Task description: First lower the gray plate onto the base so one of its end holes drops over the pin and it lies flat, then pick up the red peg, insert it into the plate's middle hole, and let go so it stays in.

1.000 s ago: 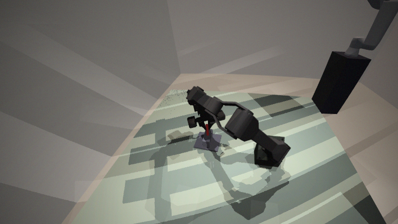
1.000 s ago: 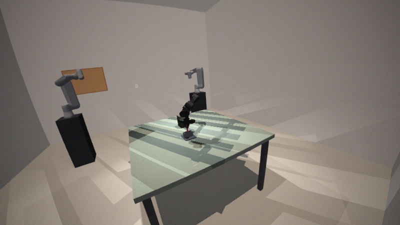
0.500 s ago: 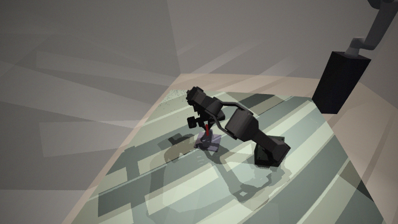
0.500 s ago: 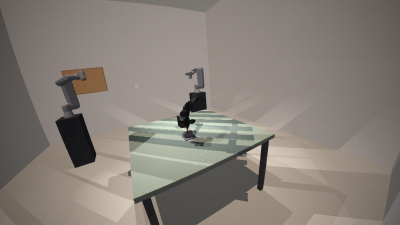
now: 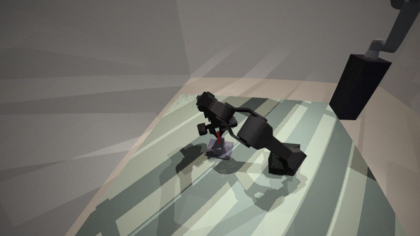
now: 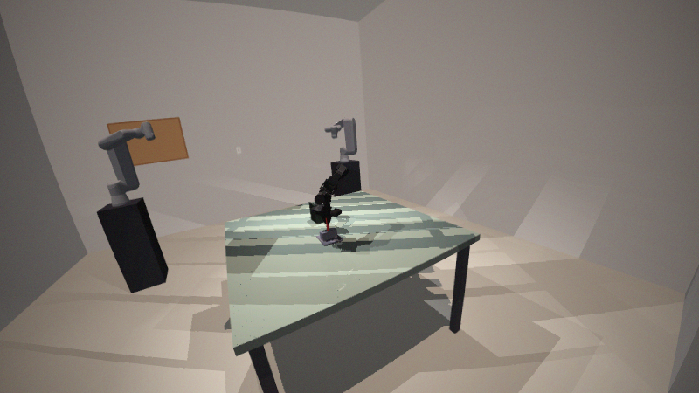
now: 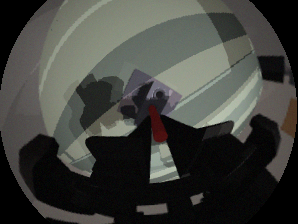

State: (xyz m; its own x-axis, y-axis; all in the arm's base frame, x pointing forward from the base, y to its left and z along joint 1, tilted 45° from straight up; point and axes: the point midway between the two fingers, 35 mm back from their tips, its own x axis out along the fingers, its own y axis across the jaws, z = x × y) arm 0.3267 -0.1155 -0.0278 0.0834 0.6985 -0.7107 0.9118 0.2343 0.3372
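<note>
My gripper tip is now right at the red peg. From my gripper tip the other things lie so: gray plate 50 mm below; base 20 mm to the left, 90 mm below.
</note>
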